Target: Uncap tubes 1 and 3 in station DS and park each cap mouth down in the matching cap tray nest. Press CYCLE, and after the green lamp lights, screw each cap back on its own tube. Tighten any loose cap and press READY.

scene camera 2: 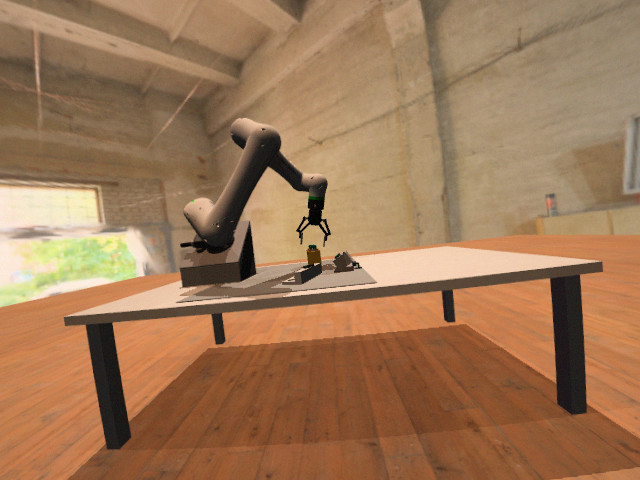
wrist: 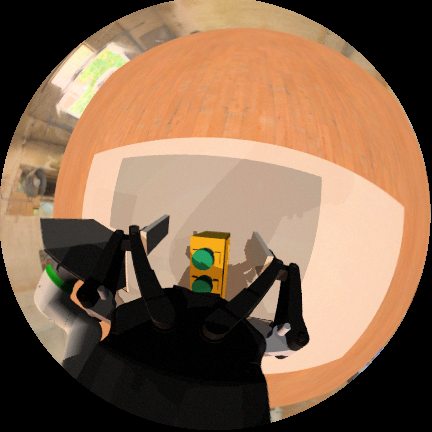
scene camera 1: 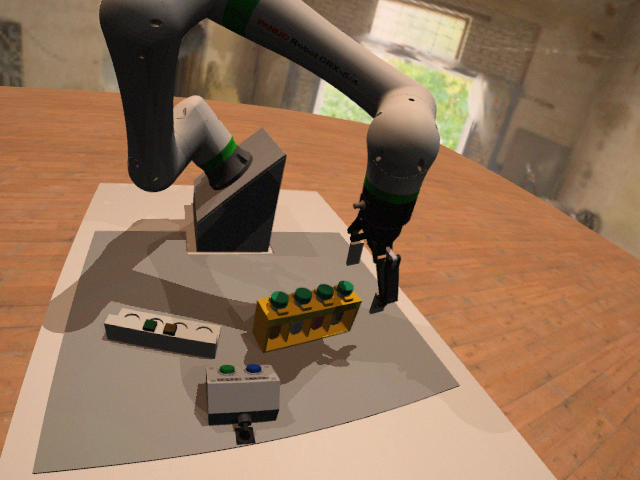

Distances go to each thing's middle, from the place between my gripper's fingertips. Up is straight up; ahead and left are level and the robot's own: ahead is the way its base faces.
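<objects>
I can see the grey button box (scene camera 1: 241, 398), and my gripper is 8 cm above it, 17 cm short of it and 30 cm to the left of it.
</objects>
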